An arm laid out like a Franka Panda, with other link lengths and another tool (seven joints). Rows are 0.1 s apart.
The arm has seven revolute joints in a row. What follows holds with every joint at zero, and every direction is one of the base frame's.
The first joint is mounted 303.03 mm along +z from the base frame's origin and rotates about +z.
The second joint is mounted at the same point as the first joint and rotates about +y.
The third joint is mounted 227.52 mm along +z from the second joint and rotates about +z.
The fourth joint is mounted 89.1 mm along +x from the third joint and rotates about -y.
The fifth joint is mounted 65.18 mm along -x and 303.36 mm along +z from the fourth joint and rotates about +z.
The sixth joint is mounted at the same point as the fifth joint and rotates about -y.
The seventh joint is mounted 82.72 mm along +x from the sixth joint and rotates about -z.
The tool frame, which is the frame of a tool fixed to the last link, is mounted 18 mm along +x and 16 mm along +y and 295.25 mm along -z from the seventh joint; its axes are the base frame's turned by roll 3.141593, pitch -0.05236 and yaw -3.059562 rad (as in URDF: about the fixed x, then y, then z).
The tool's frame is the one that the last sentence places.
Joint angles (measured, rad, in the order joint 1, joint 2, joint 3, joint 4, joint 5, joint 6, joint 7), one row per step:
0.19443 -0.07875 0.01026 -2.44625 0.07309 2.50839 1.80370
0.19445 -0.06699 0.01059 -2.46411 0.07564 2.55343 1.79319
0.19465 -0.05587 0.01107 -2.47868 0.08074 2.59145 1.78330
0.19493 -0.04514 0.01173 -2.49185 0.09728 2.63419 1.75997
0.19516 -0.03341 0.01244 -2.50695 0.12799 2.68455 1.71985
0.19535 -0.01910 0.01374 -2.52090 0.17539 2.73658 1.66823
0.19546 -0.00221 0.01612 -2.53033 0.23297 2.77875 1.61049
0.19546 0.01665 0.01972 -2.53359 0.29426 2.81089 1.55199
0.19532 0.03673 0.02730 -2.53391 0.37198 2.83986 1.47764
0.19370 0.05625 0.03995 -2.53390 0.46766 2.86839 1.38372
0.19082 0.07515 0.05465 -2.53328 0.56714 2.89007 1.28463
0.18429 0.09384 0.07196 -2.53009 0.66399 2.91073 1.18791
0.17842 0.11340 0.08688 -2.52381 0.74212 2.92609 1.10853
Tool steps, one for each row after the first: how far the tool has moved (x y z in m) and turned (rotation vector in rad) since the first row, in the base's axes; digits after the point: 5 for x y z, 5 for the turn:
0.00205 -0.00005 -0.00631 0.00110 -0.01585 0.00660
0.00345 0.00021 -0.01186 0.00336 -0.02828 0.01125
0.00664 0.00158 -0.01591 0.01111 -0.04683 0.02002
0.01064 0.00327 -0.01986 0.02325 -0.07018 0.03267
0.01471 0.00484 -0.02413 0.03954 -0.09388 0.04168
0.01736 0.00601 -0.02927 0.05608 -0.11034 0.04786
0.01949 0.00709 -0.03454 0.07158 -0.12163 0.05188
0.02138 0.00939 -0.03987 0.08947 -0.13275 0.05952
0.02289 0.01232 -0.04504 0.10843 -0.14630 0.07186
0.02260 0.01502 -0.05099 0.12565 -0.15580 0.08561
0.02291 0.01665 -0.05627 0.13949 -0.16752 0.09679
0.02292 0.01796 -0.06173 0.14874 -0.17525 0.10639

